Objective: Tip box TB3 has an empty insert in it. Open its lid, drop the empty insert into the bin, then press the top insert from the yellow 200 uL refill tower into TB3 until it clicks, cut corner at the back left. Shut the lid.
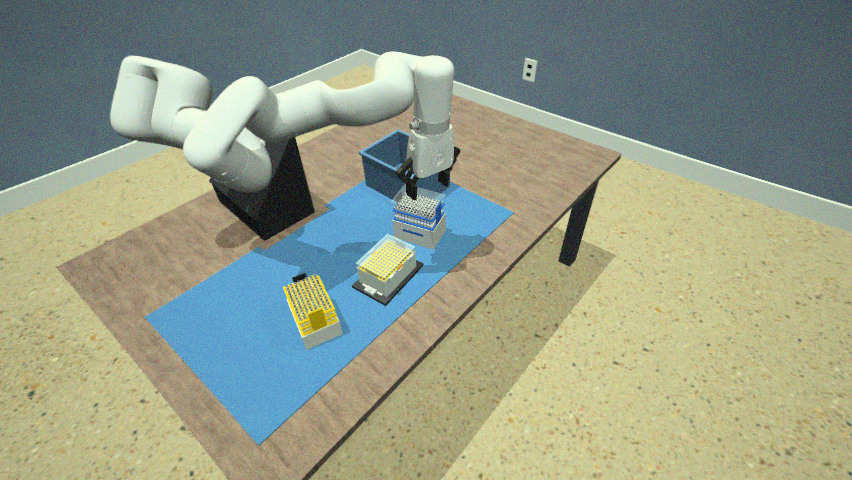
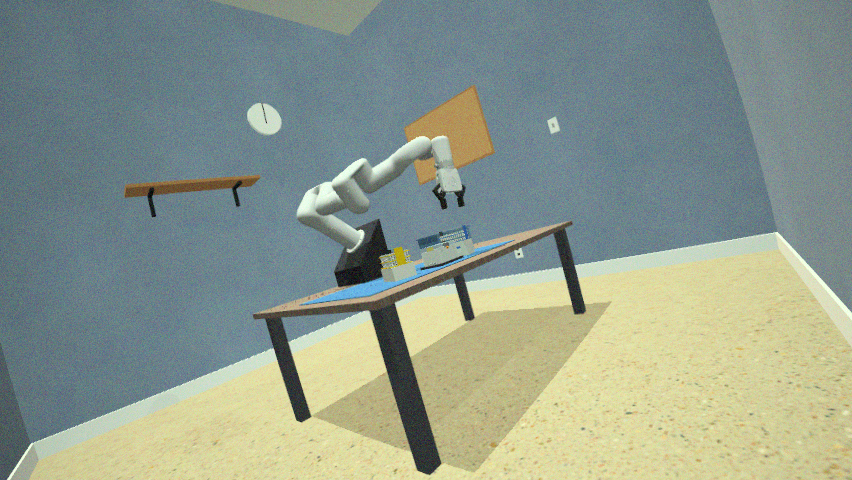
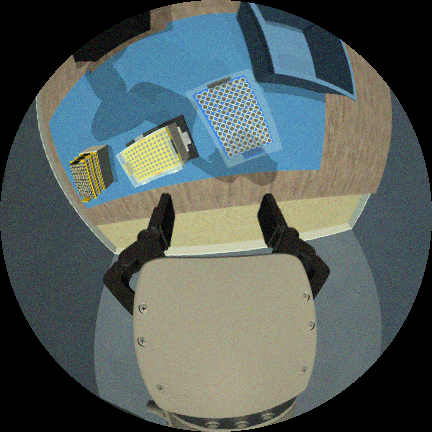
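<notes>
Tip box TB3 is a pale box on a black base plate. A yellow insert shows inside through its clear lid, which looks shut. The yellow refill tower stands to its left, with stacked yellow inserts on a pale base. The blue bin is at the back; its floor is partly hidden. My gripper is open and empty, pointing down, high above the table and apart from TB3 and the tower.
A blue refill tower with a clear cover stands between TB3 and the bin. The towers and TB3 are on a blue mat on the wooden table. The arm's black pedestal stands behind the mat.
</notes>
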